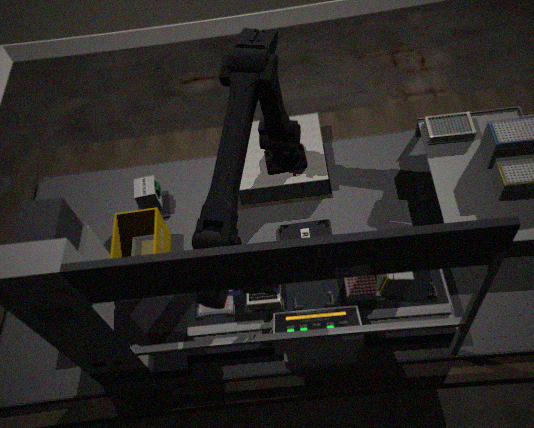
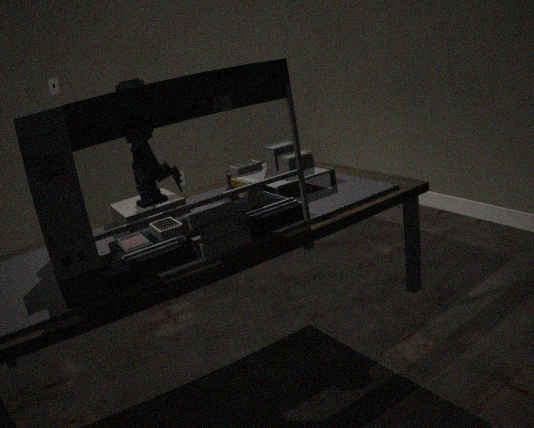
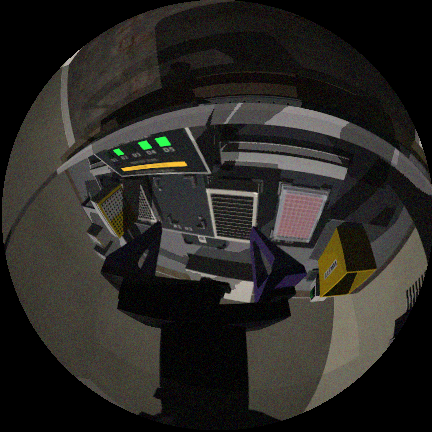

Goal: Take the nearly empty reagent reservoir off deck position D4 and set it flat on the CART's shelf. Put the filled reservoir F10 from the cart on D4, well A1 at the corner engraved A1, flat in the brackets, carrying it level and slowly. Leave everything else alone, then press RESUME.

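Pixels of known places: gripper, between the fingertips: point(image 2: 168, 199) point(image 3: 205, 227); arm's base, origin of its link: point(image 1: 285, 160).
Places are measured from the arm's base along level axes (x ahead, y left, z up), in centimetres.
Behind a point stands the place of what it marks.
Note:
The cream-rimmed reservoir point(image 1: 264, 298) @(z 1.4, x 44.3, y -12.5 cm) point(image 2: 166, 226) @(z 2.2, x 42.4, y -13.1 cm) point(image 3: 233, 215) with dark slats sits at deck position D4, between the bare bracketed position D3 point(image 3: 181, 200) and a pink well plate point(image 1: 215, 307) point(image 2: 133, 242) point(image 3: 301, 215). My gripper point(image 3: 207, 228) @(z 12.3, x 47.9, y -12.7 cm) is open and empty, its fingers apart above the deck; the reservoir shows beyond the right half of the gap. A pale-rimmed ribbed tray point(image 1: 450, 125) @(z 2.1, x 0.6, y 48.6 cm) rests on a raised shelf point(image 1: 440, 172) @(z 0.0, x 14.9, y 41.4 cm) at the right; its label is unreadable. A small white box point(image 1: 145, 188) @(z 4.4, x 4.4, y -41.5 cm) has a green part; its text is unreadable.
A dark gantry beam point(image 1: 300, 260) @(z 44.7, x 60.2, y -3.2 cm) point(image 2: 215, 92) @(z 42.4, x 60.8, y 3.3 cm) crosses over the deck. A status panel point(image 1: 316, 322) point(image 3: 150, 156) shows green lamps and an amber bar. A yellow bin point(image 1: 163, 230) @(z 0.5, x 17.5, y -37.7 cm) point(image 3: 331, 270) stands beside the deck. Blue-edged point(image 1: 517, 132) @(z 9.7, x 13.9, y 60.0 cm) and yellow-edged point(image 1: 520, 170) @(z 6.4, x 23.7, y 57.7 cm) racks stand at right.

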